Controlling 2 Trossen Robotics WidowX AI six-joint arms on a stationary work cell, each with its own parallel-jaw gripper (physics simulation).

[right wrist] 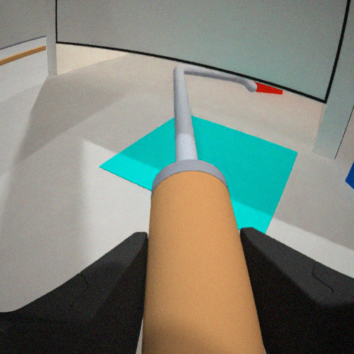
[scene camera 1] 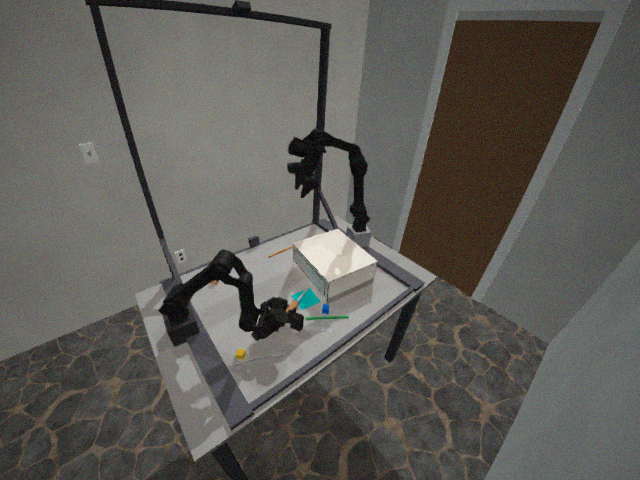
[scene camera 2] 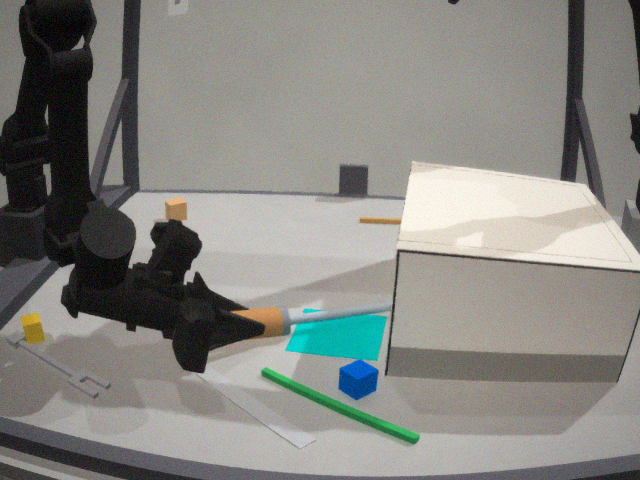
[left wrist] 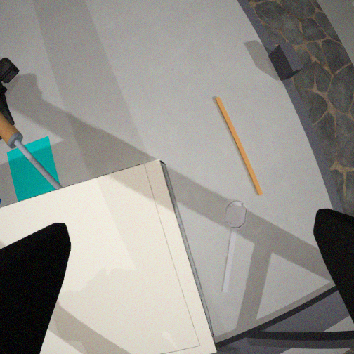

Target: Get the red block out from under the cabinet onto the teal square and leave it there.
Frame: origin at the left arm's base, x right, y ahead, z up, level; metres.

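Where they show: left gripper, fingertip midpoint: (scene camera 1: 298,193) (scene camera 2: 444,1); right gripper, fingertip midpoint: (scene camera 1: 292,307) (scene camera 2: 259,323); left arm's base, link origin: (scene camera 1: 359,228); right arm's base, link origin: (scene camera 1: 178,317) (scene camera 2: 27,205).
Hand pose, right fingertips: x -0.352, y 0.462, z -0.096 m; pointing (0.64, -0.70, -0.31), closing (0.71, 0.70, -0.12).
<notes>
Things, the pixels of their top centre, and the offset from my right fingertips. "spot": a spot on its surface instead.
- white cabinet, top centre: (scene camera 2: 518,206) (scene camera 1: 333,251) dz +0.118, dx +0.167, dy -0.237 m
- teal square, surface spot: (scene camera 2: 341,338) (scene camera 1: 308,299) spot: dz -0.017, dx +0.036, dy -0.077 m
- blue block, top centre: (scene camera 2: 359,369) (scene camera 1: 325,307) dz +0.008, dx -0.046, dy -0.129 m
- green stick, top centre: (scene camera 2: 336,403) (scene camera 1: 327,317) dz -0.010, dx -0.083, dy -0.123 m
- yellow block, top centre: (scene camera 2: 30,319) (scene camera 1: 240,352) dz +0.008, dx -0.158, dy +0.229 m
- grey fork-like tool, top centre: (scene camera 2: 50,358) (scene camera 1: 260,356) dz -0.009, dx -0.183, dy +0.165 m
- orange stick, top centre: (scene camera 2: 414,220) dz -0.010, dx +0.406, dy -0.046 m
The red block (right wrist: 269,89) shows in part under the lower edge of the white cabinet (scene camera 1: 336,253) (scene camera 2: 506,304) (left wrist: 125,225) (right wrist: 200,30). My right gripper (scene camera 1: 287,312) (scene camera 2: 254,319) (right wrist: 193,241) is shut on the orange handle of a grey hook tool (scene camera 2: 338,313) (left wrist: 39,165) (right wrist: 183,110). The shaft passes above the teal square (scene camera 1: 311,299) (scene camera 2: 341,338) (left wrist: 29,176) (right wrist: 250,165). The hook's bent end overlaps the block's left end in the right wrist view; contact is unclear. My left gripper (scene camera 1: 303,188) (left wrist: 194,230) is open, high above the cabinet side.
A blue block (scene camera 1: 325,308) (scene camera 2: 358,381) and a green stick (scene camera 1: 330,317) (scene camera 2: 336,406) lie near the square. A yellow block (scene camera 1: 240,353) (scene camera 2: 32,328) and a grey fork-like tool (scene camera 2: 51,362) lie left. An orange stick (scene camera 2: 379,221) (left wrist: 239,145) lies behind the cabinet's left side.
</notes>
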